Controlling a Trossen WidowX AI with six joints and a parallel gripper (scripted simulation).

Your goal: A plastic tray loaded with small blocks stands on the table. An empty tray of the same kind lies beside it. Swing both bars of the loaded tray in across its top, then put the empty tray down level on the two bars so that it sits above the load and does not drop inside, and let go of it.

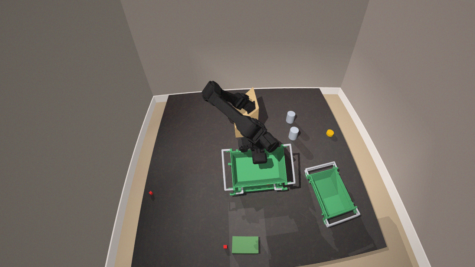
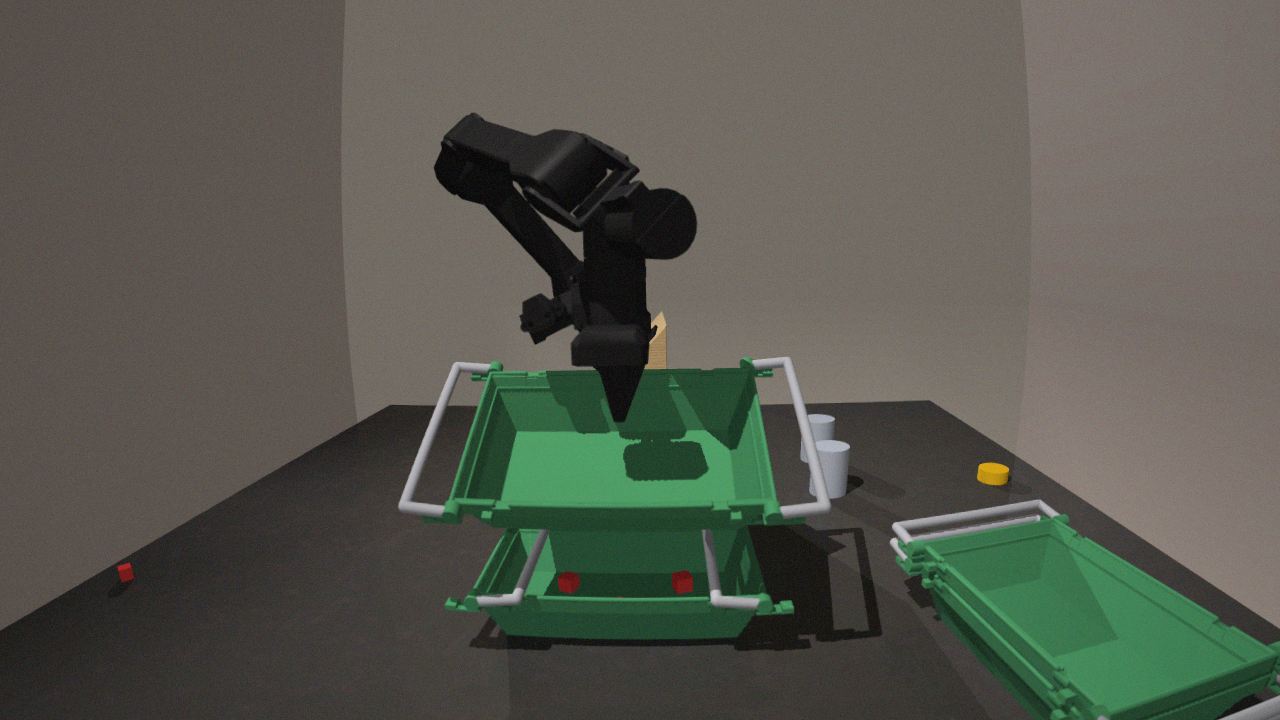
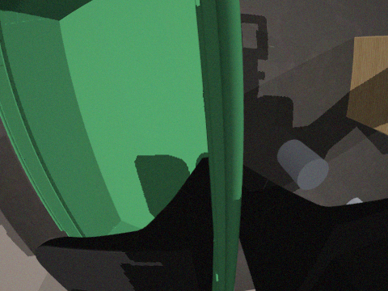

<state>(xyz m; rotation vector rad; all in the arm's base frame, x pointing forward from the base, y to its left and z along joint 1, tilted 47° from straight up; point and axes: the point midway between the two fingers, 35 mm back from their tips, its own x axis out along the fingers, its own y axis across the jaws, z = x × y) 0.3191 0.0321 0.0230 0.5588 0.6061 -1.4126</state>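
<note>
My gripper tip is 70 mm short of the tray and 10 mm to the right of it. From my gripper tip the other things lie so: flat green slab: 410 mm ahead, 70 mm to the right, 160 mm below; then yellow disc: 260 mm behind, 540 mm to the left, 170 mm below.
</note>
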